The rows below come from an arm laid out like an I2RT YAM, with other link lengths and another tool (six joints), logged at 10 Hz.
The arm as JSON. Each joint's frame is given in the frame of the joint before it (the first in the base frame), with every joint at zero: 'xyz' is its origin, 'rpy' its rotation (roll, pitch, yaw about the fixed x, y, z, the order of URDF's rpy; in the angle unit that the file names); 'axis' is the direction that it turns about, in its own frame. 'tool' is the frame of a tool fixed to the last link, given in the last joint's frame.
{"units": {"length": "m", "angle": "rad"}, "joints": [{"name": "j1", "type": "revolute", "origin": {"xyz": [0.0, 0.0, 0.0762], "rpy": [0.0, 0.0, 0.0]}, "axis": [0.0, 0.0, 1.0]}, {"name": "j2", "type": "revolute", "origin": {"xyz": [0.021, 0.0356, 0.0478], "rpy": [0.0, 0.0, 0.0]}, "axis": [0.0, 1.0, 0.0]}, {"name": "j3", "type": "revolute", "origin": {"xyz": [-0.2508, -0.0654, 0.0], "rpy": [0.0, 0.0, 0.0]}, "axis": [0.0, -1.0, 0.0]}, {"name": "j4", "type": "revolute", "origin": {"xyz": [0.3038, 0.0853, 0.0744], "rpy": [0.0, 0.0, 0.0]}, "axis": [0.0, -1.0, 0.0]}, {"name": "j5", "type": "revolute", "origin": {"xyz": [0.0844, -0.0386, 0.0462], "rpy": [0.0, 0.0, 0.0]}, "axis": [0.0, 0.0, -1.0]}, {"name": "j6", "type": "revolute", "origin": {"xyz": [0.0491, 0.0, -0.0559], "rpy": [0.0, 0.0, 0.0]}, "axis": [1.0, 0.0, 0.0]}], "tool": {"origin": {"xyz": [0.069, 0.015, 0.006], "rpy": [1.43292, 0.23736, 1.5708]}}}
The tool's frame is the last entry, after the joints.
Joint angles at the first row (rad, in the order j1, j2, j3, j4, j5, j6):
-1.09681 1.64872 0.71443 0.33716 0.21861 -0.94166
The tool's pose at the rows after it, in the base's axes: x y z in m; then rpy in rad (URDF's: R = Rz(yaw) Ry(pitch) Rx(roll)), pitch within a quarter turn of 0, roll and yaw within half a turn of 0:
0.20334, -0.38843, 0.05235, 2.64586, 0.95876, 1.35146
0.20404, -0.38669, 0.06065, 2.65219, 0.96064, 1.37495
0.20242, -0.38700, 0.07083, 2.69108, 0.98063, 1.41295
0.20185, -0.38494, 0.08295, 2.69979, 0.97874, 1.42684
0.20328, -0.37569, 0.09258, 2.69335, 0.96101, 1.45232
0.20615, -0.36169, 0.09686, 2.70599, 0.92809, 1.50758
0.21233, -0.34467, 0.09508, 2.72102, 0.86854, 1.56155
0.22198, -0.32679, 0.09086, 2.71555, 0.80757, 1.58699
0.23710, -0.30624, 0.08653, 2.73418, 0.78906, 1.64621
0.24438, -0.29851, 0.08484, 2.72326, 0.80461, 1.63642
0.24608, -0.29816, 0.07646, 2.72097, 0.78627, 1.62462
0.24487, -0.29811, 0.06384, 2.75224, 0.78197, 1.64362
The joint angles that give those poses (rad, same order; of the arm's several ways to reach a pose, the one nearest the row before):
-1.09831 1.62655 0.71337 0.32894 0.22113 -0.94832
-1.09835 1.59627 0.71493 0.29921 0.20803 -0.96208
-1.09836 1.56590 0.71972 0.27276 0.21923 -0.99074
-1.09833 1.52518 0.72856 0.22016 0.21520 -0.99687
-1.09341 1.47016 0.72075 0.16112 0.18640 -1.00023
-1.08120 1.41833 0.70824 0.09168 0.15277 -1.00937
-1.05608 1.38647 0.70529 0.00576 0.12558 -1.00164
-1.01779 1.36974 0.70293 -0.06310 0.11031 -0.96981
-0.95194 1.35327 0.68542 -0.08609 0.12614 -0.95743
-0.91660 1.34464 0.66487 -0.06033 0.15481 -0.93323
-0.91209 1.37318 0.66595 -0.05006 0.15764 -0.91449
-0.90972 1.40601 0.65488 -0.02088 0.17258 -0.92229

